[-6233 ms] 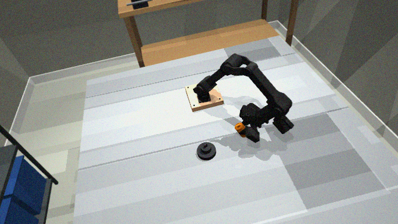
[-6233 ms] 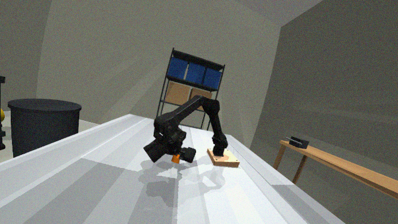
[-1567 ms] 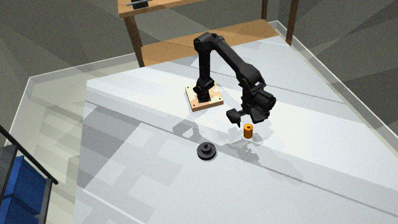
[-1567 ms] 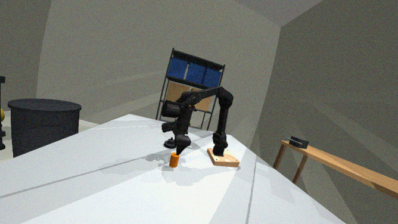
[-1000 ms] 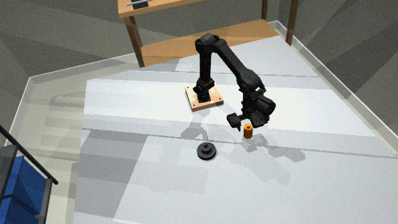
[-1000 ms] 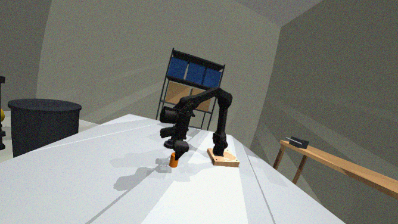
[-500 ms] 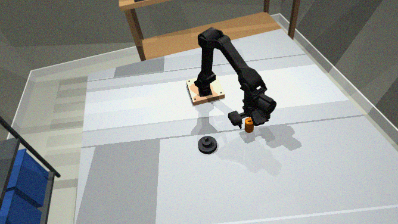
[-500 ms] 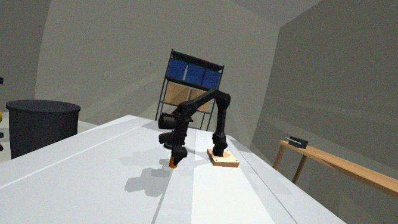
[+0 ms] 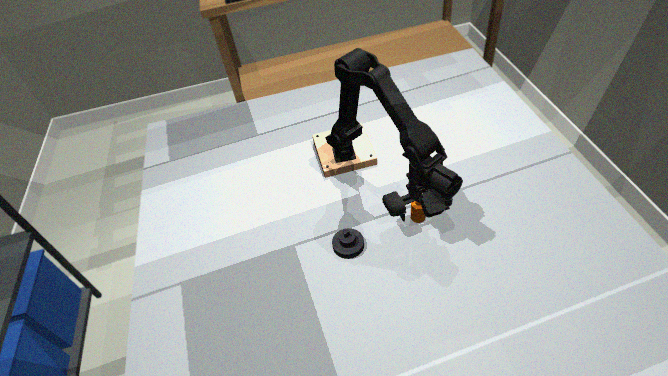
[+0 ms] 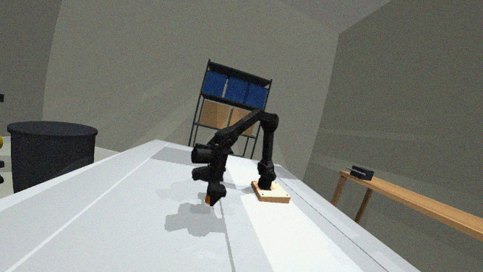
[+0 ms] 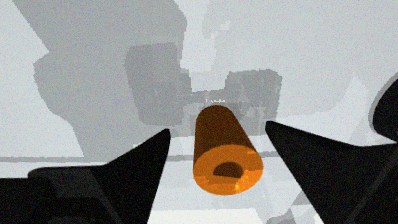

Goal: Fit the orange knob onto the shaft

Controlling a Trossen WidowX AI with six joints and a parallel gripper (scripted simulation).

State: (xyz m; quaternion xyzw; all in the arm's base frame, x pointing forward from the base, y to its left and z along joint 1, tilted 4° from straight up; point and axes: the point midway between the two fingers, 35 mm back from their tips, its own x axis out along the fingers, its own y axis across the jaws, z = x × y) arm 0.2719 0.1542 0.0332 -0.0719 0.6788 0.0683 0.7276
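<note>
My gripper tip is 20 mm below the orange knob. From my gripper tip the other things lie so: dark round pedestal (200 mm to the right, 40 mm ahead, 20 mm above).
</note>
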